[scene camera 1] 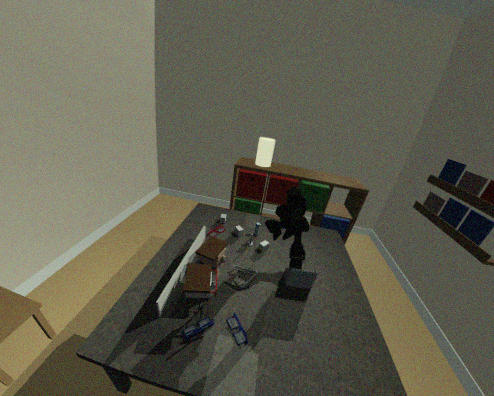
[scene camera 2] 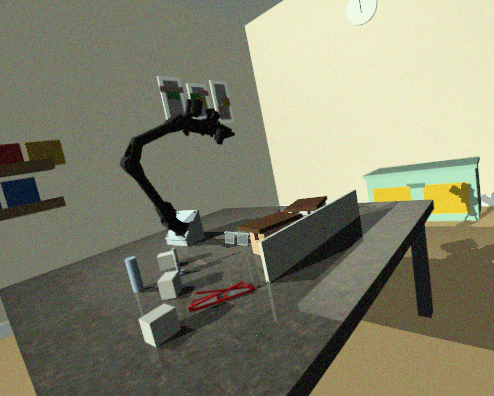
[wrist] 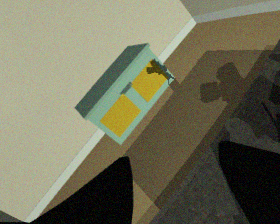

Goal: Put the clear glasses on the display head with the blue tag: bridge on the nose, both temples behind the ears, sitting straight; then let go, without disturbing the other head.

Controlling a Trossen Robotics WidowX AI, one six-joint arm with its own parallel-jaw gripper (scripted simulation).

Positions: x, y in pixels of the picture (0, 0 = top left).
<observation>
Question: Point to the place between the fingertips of my gripper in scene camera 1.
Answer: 278, 239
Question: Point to a long white panel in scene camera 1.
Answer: At 166, 295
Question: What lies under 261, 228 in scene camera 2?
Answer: A display head.
</observation>
